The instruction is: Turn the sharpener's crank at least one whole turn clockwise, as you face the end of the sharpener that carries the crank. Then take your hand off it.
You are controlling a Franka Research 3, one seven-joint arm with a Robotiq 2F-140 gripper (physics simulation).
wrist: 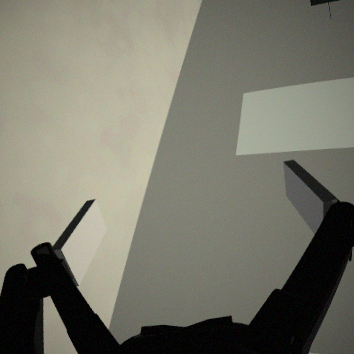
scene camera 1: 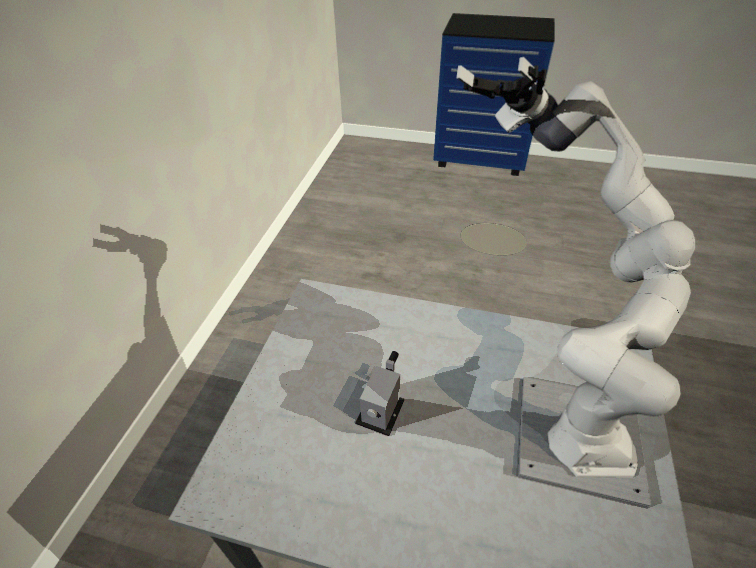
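The sharpener (scene camera 1: 380, 395) is a small grey box on a dark base, standing on the table left of the arm's base. Its crank (scene camera 1: 391, 360) shows at the sharpener's far end, with a black knob pointing up. A small round opening is on the end that faces the camera. My gripper (scene camera 1: 495, 70) (wrist: 189, 197) is wide open and empty, high above and far beyond the sharpener, with its fingers pointing up and away from the table. The sharpener does not show in the wrist view. The crank's lower part is partly hidden behind the sharpener's body.
The pale table (scene camera 1: 342, 488) carries the arm's mounting plate (scene camera 1: 550, 479) at its right. A blue drawer cabinet (scene camera 1: 479, 131) stands on the floor by the back wall, behind the gripper in the scene view. A wall (scene camera 1: 152, 122) runs along the left.
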